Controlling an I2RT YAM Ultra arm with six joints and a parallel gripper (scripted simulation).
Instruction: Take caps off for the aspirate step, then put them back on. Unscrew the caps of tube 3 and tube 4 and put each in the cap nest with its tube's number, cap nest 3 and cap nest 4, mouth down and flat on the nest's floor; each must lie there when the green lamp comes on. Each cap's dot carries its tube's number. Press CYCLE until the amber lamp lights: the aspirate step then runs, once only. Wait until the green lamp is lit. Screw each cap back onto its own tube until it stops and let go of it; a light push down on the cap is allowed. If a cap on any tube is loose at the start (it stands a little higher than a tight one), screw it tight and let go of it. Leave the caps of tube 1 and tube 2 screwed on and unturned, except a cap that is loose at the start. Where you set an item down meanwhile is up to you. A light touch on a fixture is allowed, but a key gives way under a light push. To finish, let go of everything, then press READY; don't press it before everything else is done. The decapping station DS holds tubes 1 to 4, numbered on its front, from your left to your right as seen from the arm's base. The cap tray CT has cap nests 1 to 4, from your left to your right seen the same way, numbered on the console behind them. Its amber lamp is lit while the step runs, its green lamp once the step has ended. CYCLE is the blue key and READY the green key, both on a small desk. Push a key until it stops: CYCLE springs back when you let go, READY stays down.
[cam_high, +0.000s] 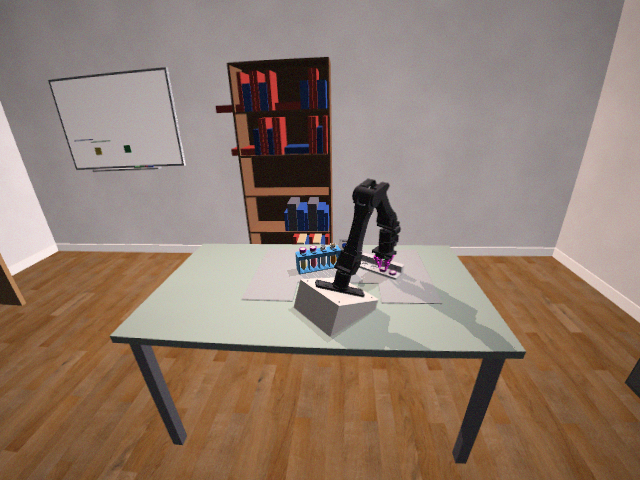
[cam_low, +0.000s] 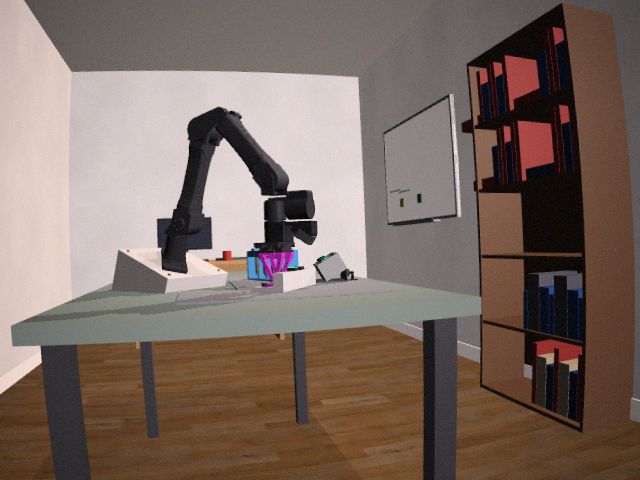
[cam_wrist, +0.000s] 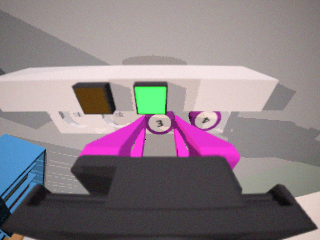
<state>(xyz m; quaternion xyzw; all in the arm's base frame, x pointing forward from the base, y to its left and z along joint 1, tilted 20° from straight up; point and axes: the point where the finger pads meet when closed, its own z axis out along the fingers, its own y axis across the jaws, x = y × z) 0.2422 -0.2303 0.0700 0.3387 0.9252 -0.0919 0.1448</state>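
My gripper is now 30 mm past the purple cap, 40 mm to the left of it and 10 mm above it. Round my hand: grey key desk 200 mm ahead, 140 mm to the left, 30 mm above; blue cycle key 190 mm ahead, 160 mm to the left, 40 mm above; green ready key 180 mm ahead, 120 mm to the left, 40 mm above.
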